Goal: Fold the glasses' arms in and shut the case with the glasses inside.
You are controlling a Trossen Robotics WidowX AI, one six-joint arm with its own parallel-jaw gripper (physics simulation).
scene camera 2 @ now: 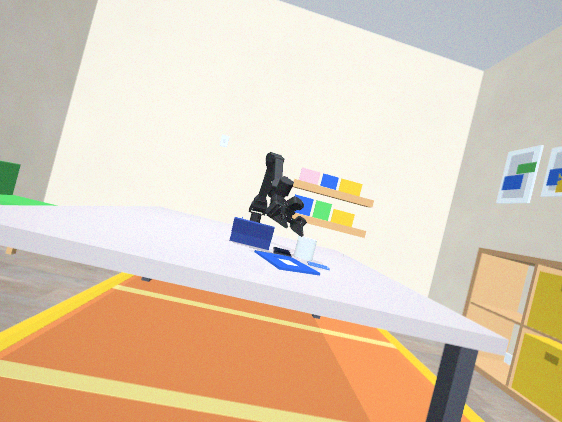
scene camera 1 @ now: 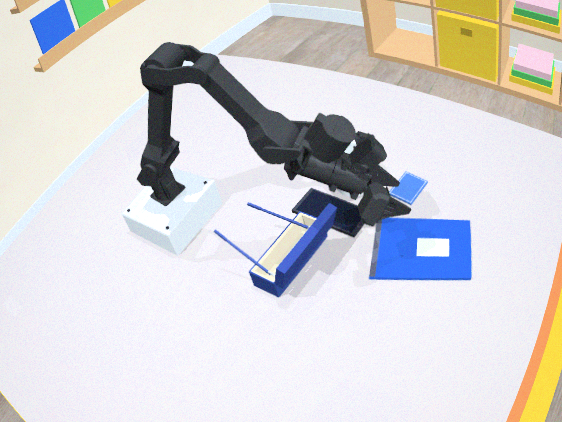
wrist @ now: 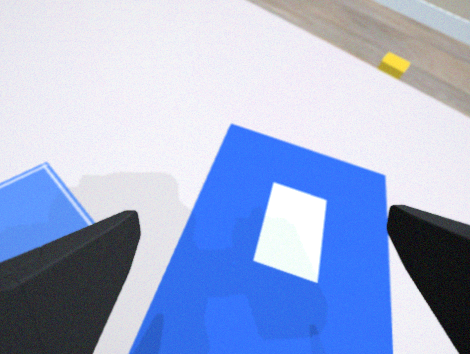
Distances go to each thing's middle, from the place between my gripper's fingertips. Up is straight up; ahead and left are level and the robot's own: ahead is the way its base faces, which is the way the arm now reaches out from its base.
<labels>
Now: hand 6 cm short of the blue book with white label (scene camera 1: pixel 404 248), 1 cm to the left of it and 10 cm above it. Round my hand: blue glasses case (scene camera 2: pixel 247 232) 14 cm behind, 16 cm to the right, 6 cm below; then blue card (scene camera 1: pixel 410 187) 6 cm behind, 12 cm to the left, 10 cm below; then dark phone-like slab (scene camera 1: pixel 347 220) 16 cm behind, 3 cm to the right, 10 cm below.
</labels>
